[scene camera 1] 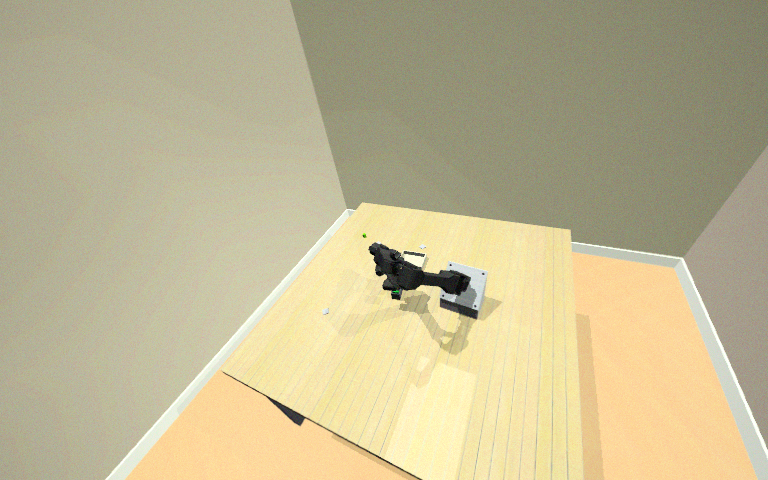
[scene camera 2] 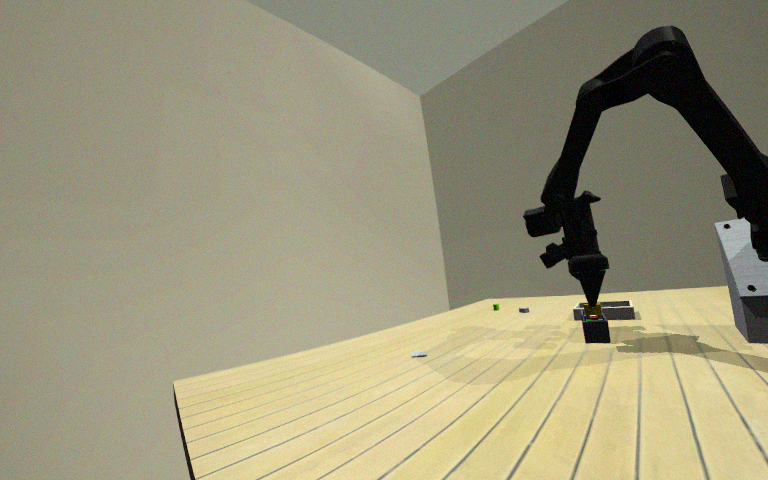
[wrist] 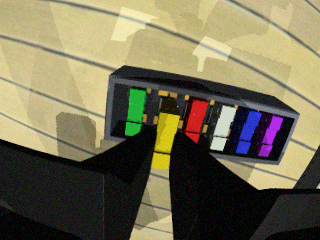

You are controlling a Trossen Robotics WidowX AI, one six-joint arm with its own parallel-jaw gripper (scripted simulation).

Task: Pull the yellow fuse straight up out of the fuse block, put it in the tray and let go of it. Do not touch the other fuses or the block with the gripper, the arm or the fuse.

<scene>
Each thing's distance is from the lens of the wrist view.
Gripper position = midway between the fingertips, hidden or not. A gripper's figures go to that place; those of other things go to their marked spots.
my gripper (wrist: 164, 138): 0.10 m
yellow fuse (wrist: 169, 117): 0.09 m
green fuse (wrist: 137, 96): 0.12 m
red fuse (wrist: 194, 115): 0.12 m
The marked spots on the yellow fuse and the red fuse are 0.03 m apart.
</scene>
